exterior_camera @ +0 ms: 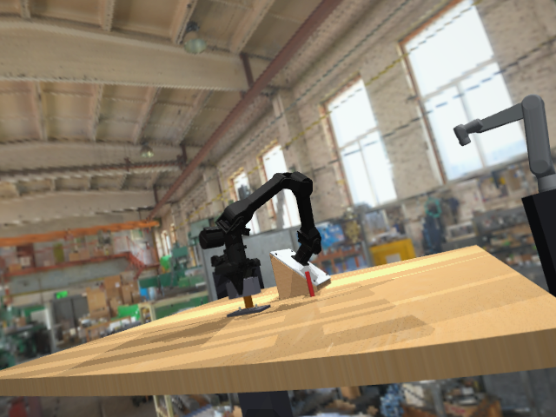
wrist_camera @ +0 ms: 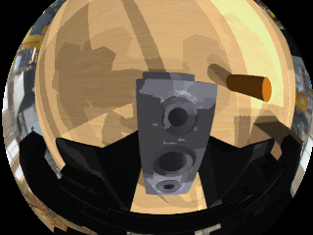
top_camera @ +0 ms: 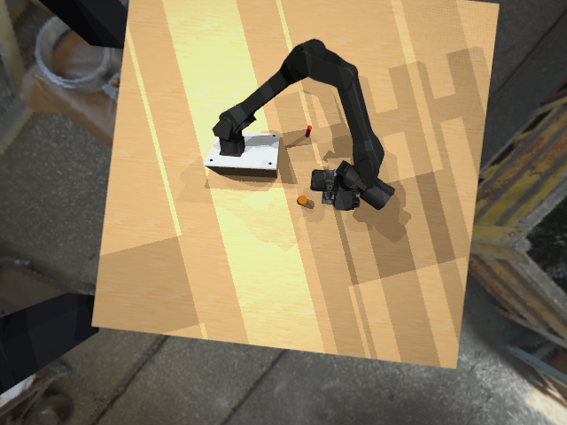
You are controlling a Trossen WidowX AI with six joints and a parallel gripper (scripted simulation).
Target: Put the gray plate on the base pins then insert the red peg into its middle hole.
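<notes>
Right now the dark flat base is 50 mm below my gripper tip. From my gripper tip the other things lie so: red peg 170 mm to the left, 110 mm behind, 20 mm below; orange peg 110 mm behind, 60 mm to the right, 20 mm below; gray plate 30 mm above.
</notes>
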